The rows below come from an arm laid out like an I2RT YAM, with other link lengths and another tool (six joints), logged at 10 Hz.
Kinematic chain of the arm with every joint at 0, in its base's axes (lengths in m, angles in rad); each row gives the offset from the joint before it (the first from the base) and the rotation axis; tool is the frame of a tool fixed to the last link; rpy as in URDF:
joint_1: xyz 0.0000 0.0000 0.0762 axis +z
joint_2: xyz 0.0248 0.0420 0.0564 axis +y
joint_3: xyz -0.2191 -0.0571 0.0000 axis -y
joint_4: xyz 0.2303 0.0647 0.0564 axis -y
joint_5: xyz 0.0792 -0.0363 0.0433 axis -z
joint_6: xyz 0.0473 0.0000 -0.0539 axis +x
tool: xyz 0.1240 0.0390 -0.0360 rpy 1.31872 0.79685 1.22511
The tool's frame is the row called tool.
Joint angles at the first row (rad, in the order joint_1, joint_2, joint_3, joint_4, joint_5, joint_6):
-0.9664 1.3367 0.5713 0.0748 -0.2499 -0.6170
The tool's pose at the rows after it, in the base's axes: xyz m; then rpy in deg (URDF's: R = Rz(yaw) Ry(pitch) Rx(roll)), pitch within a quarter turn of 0, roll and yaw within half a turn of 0:
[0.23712, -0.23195, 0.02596, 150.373, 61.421, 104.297]
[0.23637, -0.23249, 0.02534, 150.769, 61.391, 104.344]
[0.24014, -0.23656, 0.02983, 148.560, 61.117, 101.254]
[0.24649, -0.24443, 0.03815, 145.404, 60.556, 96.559]
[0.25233, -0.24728, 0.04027, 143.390, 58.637, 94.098]
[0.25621, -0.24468, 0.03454, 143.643, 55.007, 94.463]
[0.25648, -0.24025, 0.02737, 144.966, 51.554, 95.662]
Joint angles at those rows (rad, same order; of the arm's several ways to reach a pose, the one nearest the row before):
-0.9664 1.3157 0.5602 0.0751 -0.2342 -0.6255
-0.9664 1.3169 0.5599 0.0752 -0.2283 -0.6244
-0.9665 1.3281 0.5819 0.0732 -0.2245 -0.5963
-0.9664 1.3500 0.6269 0.0626 -0.2155 -0.5520
-0.9668 1.3865 0.6708 0.0419 -0.2256 -0.5185
-0.9663 1.4418 0.7194 -0.0020 -0.2465 -0.4964
-0.9665 1.4860 0.7565 -0.0514 -0.2605 -0.4849

